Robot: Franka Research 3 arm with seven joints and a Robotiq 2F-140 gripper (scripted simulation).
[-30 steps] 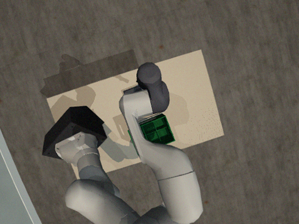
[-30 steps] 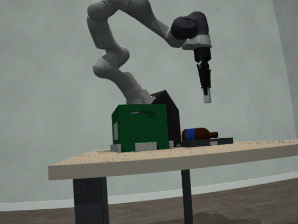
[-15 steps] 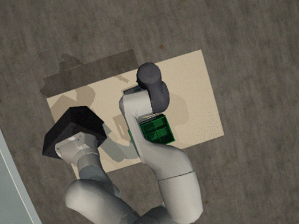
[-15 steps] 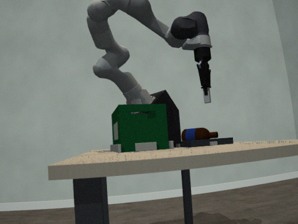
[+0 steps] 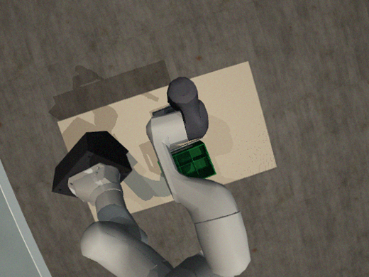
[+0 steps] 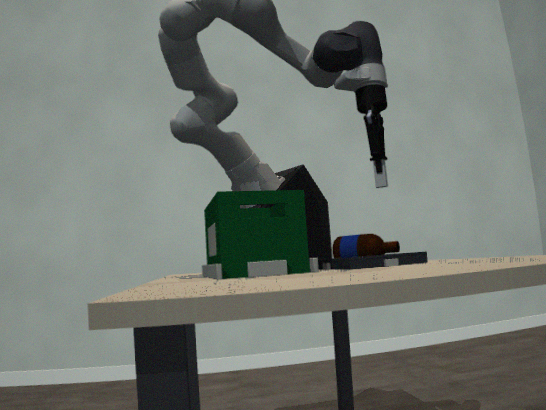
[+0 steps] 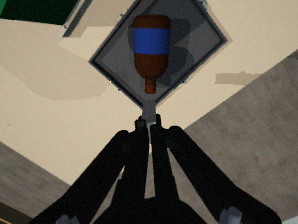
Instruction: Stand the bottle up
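My gripper is now 3 cm past the bottle, 4 cm to the left of it and 18 cm above it. Also, from my hand: dark grey tray: 5 cm behind, 4 cm to the right, 21 cm below; green crate: 6 cm behind, 31 cm to the right, 14 cm below.
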